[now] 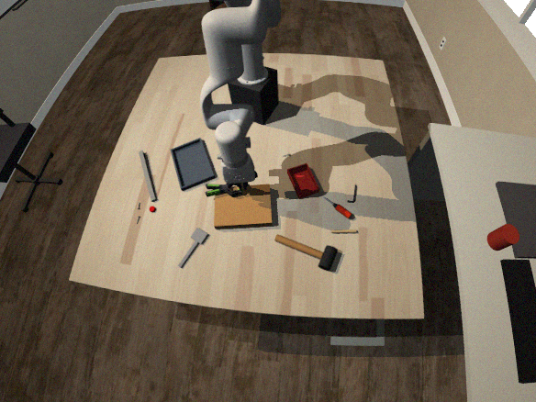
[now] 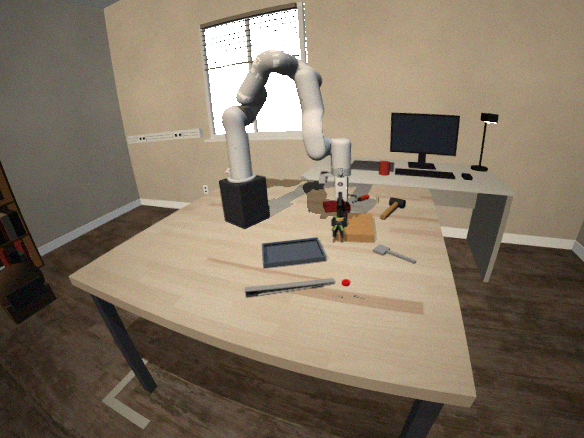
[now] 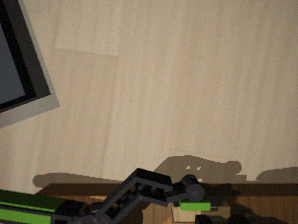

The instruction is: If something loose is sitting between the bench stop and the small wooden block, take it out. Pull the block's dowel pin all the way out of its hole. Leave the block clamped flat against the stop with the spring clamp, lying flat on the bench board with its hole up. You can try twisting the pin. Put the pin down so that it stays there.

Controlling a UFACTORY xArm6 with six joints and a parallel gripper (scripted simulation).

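Now: hand 2 cm above the dowel pin. From my hand the other things lie so: tan bench board: 5 cm below, 5 cm ahead, 1 cm to the left; small wooden block: 4 cm below; red bin: 19 cm to the left, 10 cm behind, 7 cm below.
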